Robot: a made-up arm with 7 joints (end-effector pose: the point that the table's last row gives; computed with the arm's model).
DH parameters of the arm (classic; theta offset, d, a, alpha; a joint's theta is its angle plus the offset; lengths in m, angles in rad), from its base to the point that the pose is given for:
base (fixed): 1.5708 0.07 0 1.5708
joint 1: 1.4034 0 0.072 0
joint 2: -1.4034 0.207 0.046 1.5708
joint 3: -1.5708 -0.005 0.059 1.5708
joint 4: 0 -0.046 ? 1.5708
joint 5: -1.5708 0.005 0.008 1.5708
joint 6: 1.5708 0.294 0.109 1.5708
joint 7: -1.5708 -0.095 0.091 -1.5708
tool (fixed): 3.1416 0.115 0 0
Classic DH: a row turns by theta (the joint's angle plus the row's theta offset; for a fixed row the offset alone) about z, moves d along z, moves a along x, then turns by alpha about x.
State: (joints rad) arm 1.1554 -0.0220 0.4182 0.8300 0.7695 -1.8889 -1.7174
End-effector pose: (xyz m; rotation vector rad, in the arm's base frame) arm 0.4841 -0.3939 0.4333 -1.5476 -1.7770 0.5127
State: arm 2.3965 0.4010 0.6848 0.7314 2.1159 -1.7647 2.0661
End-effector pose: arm 0.3546 -0.4249 0.0752 0.8767 0.9946 -0.4178
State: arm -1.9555 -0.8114 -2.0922 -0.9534 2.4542 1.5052 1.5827
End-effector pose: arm -0.1869 0.1624 0.2885 -1.9466 0.1493 0.5616
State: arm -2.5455 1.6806 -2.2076 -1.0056 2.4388 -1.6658 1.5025
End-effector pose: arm 0.1124 0.0704 0.1098 0.2756 -0.1468 -2.6725
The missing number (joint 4, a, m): -0.391
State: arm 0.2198 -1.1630 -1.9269 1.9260 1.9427 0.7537 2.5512
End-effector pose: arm -0.1941 0.0935 0.5533 -2.7656 -0.7060 0.8810
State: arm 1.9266 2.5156 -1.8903 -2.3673 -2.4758 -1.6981 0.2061
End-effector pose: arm 0.5769 -0.3305 0.2555 0.4285 1.3515 0.1994
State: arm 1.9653 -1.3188 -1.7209 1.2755 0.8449 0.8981 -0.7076
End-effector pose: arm 0.1392 -0.3156 0.6109 -1.7312 1.1594 -1.8890
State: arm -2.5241 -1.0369 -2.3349 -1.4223 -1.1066 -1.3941 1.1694
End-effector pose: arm 0.2036 0.0438 0.7896 0.1124 0.4206 -0.6403
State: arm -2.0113 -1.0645 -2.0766 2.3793 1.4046 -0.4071 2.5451
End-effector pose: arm 0.0436 0.6955 -0.2169 2.7165 -1.0426 -0.8668
